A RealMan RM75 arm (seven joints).
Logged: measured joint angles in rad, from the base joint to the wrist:
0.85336 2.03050 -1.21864 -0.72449 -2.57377 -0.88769 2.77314
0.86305 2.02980 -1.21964 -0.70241 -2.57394 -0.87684 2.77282
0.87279 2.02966 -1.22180 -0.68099 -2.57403 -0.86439 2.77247
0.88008 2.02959 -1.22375 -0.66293 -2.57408 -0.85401 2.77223
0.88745 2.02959 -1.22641 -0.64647 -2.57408 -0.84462 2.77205
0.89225 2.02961 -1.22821 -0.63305 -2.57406 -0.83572 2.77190
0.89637 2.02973 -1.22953 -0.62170 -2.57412 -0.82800 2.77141
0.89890 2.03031 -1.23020 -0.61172 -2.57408 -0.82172 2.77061
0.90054 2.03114 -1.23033 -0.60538 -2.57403 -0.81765 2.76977
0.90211 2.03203 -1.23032 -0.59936 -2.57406 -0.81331 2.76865
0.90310 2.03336 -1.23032 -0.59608 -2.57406 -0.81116 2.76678
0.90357 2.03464 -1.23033 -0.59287 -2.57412 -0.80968 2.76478
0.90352 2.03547 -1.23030 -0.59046 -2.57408 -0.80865 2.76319
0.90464 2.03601 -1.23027 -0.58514 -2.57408 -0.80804 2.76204
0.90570 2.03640 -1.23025 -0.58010 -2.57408 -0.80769 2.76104
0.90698 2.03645 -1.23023 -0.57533 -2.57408 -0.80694 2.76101
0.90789 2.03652 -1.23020 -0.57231 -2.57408 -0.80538 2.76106
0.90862 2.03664 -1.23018 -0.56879 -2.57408 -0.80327 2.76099
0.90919 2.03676 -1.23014 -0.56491 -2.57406 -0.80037 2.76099
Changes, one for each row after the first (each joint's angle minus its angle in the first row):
0.00969 -0.00070 -0.00100 0.02208 -0.00017 0.01085 -0.00032
0.01943 -0.00084 -0.00316 0.04350 -0.00026 0.02330 -0.00067
0.02672 -0.00091 -0.00511 0.06156 -0.00031 0.03368 -0.00091
0.03409 -0.00091 -0.00777 0.07802 -0.00031 0.04307 -0.00109
0.03889 -0.00089 -0.00957 0.09144 -0.00029 0.05197 -0.00124
0.04301 -0.00077 -0.01089 0.10279 -0.00035 0.05969 -0.00173
0.04554 -0.00019 -0.01156 0.11277 -0.00031 0.06597 -0.00253
0.04718 0.00064 -0.01169 0.11911 -0.00026 0.07004 -0.00337
0.04875 0.00153 -0.01168 0.12513 -0.00029 0.07438 -0.00449
0.04974 0.00286 -0.01168 0.12841 -0.00029 0.07653 -0.00636
0.05021 0.00414 -0.01169 0.13162 -0.00035 0.07801 -0.00836
0.05016 0.00497 -0.01166 0.13403 -0.00031 0.07904 -0.00995
0.05128 0.00551 -0.01163 0.13935 -0.00031 0.07965 -0.01110
0.05234 0.00590 -0.01161 0.14439 -0.00031 0.08000 -0.01210
0.05362 0.00595 -0.01159 0.14916 -0.00031 0.08075 -0.01213
0.05453 0.00602 -0.01156 0.15218 -0.00031 0.08231 -0.01208
0.05526 0.00614 -0.01154 0.15570 -0.00031 0.08442 -0.01215
0.05583 0.00626 -0.01150 0.15958 -0.00029 0.08732 -0.01215

